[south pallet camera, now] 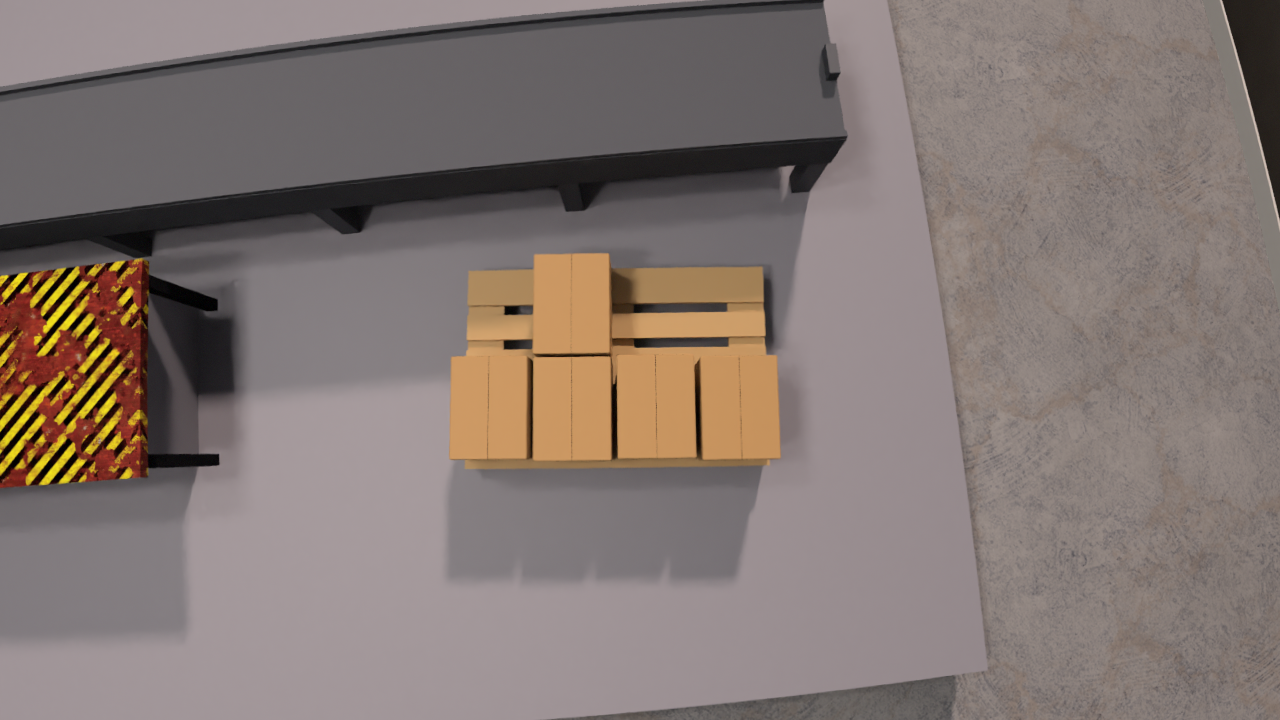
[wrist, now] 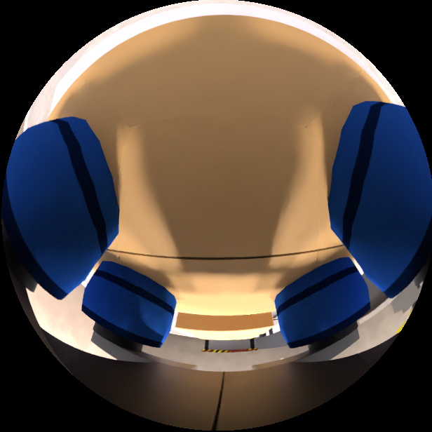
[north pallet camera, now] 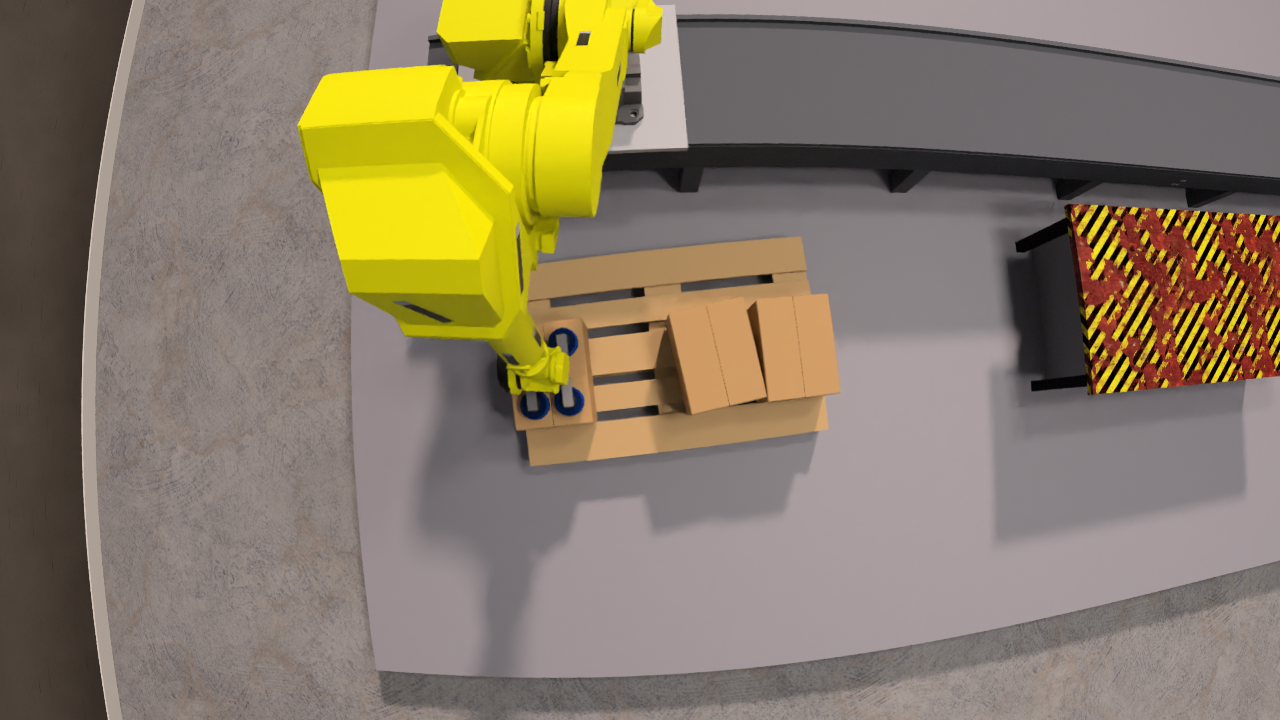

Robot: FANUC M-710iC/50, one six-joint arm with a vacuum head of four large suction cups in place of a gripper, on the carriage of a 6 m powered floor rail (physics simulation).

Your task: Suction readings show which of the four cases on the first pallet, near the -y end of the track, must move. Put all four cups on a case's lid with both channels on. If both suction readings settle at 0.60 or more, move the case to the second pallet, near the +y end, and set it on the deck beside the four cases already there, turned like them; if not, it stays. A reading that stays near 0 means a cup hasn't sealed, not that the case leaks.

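Observation:
My vacuum head (north pallet camera: 548,372) (wrist: 223,255) is over the leftmost case (north pallet camera: 580,367) (wrist: 220,185) of the first pallet (north pallet camera: 671,261) in the north view. Its blue cups sit at the lid and appear pressed on it; one cup is hidden by the wrist in the north view. Whether suction is on does not show. To the right stand a slightly turned case (north pallet camera: 716,353) and another case (north pallet camera: 796,344), close together. On the second pallet (south pallet camera: 689,284) four cases (south pallet camera: 489,407) (south pallet camera: 571,407) (south pallet camera: 656,407) (south pallet camera: 740,407) stand in a row; a fifth case (south pallet camera: 571,302) is behind the second from left, turned like them.
The yellow arm (north pallet camera: 402,214) stands on the carriage plate (north pallet camera: 657,116) on the grey rail (north pallet camera: 895,98) (south pallet camera: 429,107), which runs behind both pallets. A red and yellow striped table (north pallet camera: 1181,295) (south pallet camera: 71,376) with black legs stands between the pallets, in front of the rail.

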